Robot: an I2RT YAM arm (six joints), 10 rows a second.
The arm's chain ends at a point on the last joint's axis. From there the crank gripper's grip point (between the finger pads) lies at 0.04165 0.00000 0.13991 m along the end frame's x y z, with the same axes.
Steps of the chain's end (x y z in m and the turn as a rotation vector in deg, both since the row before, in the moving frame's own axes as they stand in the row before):
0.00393 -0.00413 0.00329 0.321 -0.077 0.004
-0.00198 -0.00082 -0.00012 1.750 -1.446 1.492
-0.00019 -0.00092 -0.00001 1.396 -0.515 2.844
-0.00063 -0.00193 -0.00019 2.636 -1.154 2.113
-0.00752 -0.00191 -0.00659 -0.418 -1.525 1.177
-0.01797 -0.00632 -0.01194 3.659 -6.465 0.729
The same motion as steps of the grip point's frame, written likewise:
0.00374 -0.00491 0.00334 0.321 -0.077 0.004
-0.00548 -0.00407 0.00084 1.750 -1.446 1.492
-0.00142 -0.00230 0.00034 1.396 -0.515 2.844
-0.00336 -0.00690 0.00051 2.636 -1.154 2.113
-0.01128 -0.00007 -0.00554 -0.418 -1.525 1.177
-0.03392 -0.01495 -0.00841 3.659 -6.465 0.729

